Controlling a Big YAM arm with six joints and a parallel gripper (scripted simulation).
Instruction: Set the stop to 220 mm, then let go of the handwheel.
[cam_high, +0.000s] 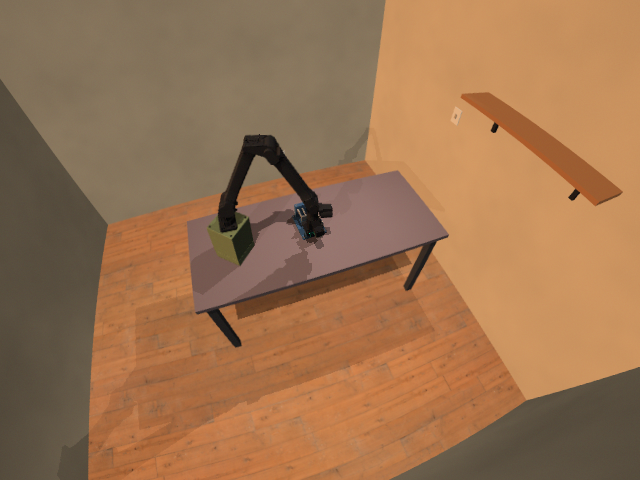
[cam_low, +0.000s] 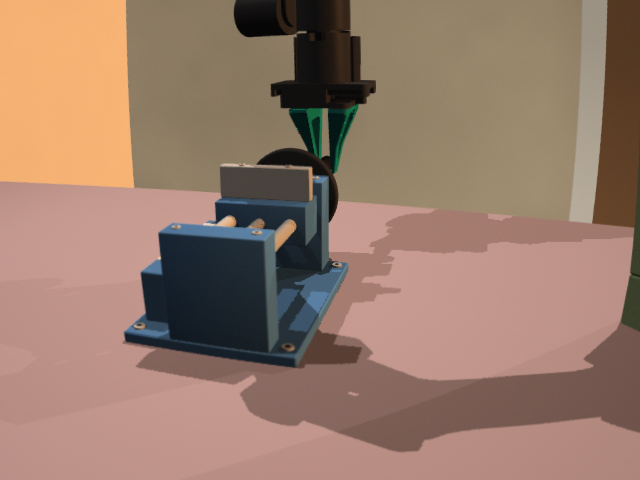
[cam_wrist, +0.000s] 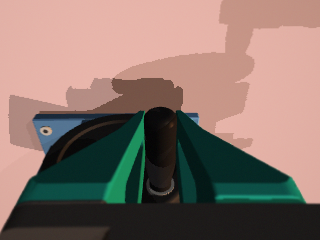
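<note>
My gripper is now 30 mm short of the grey stop plate, 130 mm to the right of it and 10 mm above it. The rest, counted from my hand: black crank handle 10 mm to the left.
</note>
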